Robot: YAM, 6 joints.
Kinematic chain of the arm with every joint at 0, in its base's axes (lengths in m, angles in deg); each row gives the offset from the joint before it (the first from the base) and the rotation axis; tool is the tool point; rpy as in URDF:
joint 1: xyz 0 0 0.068 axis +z
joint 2: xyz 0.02 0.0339 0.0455 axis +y
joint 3: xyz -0.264 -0.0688 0 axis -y
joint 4: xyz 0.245 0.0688 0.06 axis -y
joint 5: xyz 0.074 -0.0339 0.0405 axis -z
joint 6: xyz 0.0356 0 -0.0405 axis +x
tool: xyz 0 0 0 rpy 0 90 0
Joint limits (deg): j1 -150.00..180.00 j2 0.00..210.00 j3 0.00..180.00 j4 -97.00..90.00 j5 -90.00..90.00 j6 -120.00..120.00
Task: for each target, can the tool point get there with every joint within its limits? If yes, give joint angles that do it. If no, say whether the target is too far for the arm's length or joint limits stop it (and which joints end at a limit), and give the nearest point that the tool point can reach.
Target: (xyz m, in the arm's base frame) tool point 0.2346 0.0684 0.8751
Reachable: no: too far | nearest point 0.1890 0.0551 0.7138 | short by 0.168 m
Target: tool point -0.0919 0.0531 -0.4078
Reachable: no: joint limits stop it (at a limit: joint 2) | nearest point -0.1076 0.0622 -0.3583 | short by 0.053 m
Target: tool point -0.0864 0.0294 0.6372
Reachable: yes | joints 141.43 76.32 143.81 -56.24 -60.14 94.35
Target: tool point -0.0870 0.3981 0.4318
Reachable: yes | joints 102.96 103.05 85.35 63.53 7.32 -67.84
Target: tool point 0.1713 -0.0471 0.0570
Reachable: yes | joints -13.65 98.46 28.19 -30.54 8.68 81.38
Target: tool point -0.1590 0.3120 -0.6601
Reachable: no: too far | nearest point -0.1386 0.2719 -0.3759 | short by 0.288 m
